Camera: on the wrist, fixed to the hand. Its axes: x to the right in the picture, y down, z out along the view.
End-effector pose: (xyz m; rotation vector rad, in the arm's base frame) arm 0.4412 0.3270 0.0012 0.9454 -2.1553 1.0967
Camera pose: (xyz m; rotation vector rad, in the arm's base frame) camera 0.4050 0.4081 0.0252 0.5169 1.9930 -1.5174
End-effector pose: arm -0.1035 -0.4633 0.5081 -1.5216 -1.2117 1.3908
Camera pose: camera -0.0211 -0.4613 0.4671 1.7147 -0.4096 -2.4157
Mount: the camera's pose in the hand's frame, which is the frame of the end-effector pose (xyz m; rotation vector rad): 0.0115 0.0515 -0.0754 0.4474 -0.3432 1.5396
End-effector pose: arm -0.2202 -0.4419 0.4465 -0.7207 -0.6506 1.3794
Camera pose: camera -0.1933 -0.4333 0.3589 -0.5754 0.1293 2.9756
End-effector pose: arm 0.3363 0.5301 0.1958 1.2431 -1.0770 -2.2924
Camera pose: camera 0.3877 0.4540 0.2020 -0.1269 -1.7783 -1.0315
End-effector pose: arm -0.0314 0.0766 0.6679 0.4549 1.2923 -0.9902
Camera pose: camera -0.0340 0.1580 0.6251 1.2764 0.1353 0.0248
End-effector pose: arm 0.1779 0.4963 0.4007 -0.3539 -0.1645 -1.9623
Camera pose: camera 0.2077 0.4446 0.3307 -0.3406 -0.3906 -0.3169
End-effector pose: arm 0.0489 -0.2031 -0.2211 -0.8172 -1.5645 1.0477
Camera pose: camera 0.1192 -0.1565 -0.2581 -1.5796 -0.6299 2.5892
